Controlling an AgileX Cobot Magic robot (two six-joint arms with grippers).
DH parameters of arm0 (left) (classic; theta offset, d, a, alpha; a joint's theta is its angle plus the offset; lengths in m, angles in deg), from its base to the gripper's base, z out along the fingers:
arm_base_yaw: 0 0.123 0 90
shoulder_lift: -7.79 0 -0.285 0
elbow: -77.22 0 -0.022 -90
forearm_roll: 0 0.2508 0 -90
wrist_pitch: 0 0 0.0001 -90
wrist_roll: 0 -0.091 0 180
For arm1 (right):
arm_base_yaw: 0 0.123 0 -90
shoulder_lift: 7.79 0 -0.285 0
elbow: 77.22 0 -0.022 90
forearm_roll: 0 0.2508 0 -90
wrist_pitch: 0 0 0.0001 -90
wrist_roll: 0 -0.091 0 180
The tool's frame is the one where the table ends.
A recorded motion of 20 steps. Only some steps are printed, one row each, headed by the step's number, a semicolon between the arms.
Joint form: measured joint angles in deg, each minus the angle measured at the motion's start. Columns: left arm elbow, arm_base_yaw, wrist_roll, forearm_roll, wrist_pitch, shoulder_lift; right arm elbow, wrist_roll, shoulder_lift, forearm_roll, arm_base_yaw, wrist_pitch.
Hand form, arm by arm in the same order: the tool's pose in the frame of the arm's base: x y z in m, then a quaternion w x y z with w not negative. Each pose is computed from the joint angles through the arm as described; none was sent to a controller.
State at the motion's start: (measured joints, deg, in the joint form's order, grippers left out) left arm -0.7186 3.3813 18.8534 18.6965 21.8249 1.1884; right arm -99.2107 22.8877 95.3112 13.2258 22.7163 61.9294
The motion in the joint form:
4: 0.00 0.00 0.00 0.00 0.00 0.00; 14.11 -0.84 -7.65 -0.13 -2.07 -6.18
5: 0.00 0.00 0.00 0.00 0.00 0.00; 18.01 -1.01 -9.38 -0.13 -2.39 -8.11
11: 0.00 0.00 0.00 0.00 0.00 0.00; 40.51 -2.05 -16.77 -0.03 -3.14 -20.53
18: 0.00 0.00 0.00 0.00 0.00 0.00; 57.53 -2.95 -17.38 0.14 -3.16 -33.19
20: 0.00 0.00 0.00 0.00 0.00 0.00; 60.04 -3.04 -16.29 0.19 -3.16 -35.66
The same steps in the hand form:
4: 0.0508 0.0139 0.1776 0.60460 -0.06937 0.79139 0.05785; 0.3036 0.1326 0.3682 0.31392 -0.31416 0.88970 0.10583
5: 0.0508 0.0139 0.1776 0.60460 -0.06937 0.79139 0.05785; 0.2972 0.1279 0.3592 0.31207 -0.30694 0.89305 0.10426
11: 0.0508 0.0139 0.1776 0.60460 -0.06937 0.79139 0.05785; 0.2599 0.1070 0.2902 0.28942 -0.27165 0.91296 0.09455
18: 0.0508 0.0139 0.1776 0.60460 -0.06937 0.79139 0.05785; 0.2327 0.0934 0.2180 0.25733 -0.24500 0.93135 0.07960
20: 0.0508 0.0139 0.1776 0.60460 -0.06937 0.79139 0.05785; 0.2296 0.0915 0.2034 0.24777 -0.24088 0.93535 0.07555

